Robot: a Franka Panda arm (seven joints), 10 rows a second.
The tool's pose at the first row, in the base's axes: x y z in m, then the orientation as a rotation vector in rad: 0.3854 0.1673 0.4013 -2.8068 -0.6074 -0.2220
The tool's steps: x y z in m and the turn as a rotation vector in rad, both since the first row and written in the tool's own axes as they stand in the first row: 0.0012 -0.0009 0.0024 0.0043 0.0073 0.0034; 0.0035 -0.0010 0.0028 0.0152 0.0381 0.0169; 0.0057 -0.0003 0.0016 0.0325 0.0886 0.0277; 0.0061 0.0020 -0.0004 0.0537 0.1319 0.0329; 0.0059 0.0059 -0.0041 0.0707 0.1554 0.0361
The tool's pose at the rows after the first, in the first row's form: 0.3863 0.1692 0.3994 -2.8015 -0.6007 -0.2299; 0.3884 0.1703 0.3996 -2.7853 -0.5741 -0.2658; 0.3906 0.1702 0.4010 -2.7555 -0.5467 -0.3261; 0.3917 0.1678 0.4025 -2.7221 -0.5285 -0.3752; 0.3928 0.1632 0.4051 -2.6985 -0.5180 -0.3992
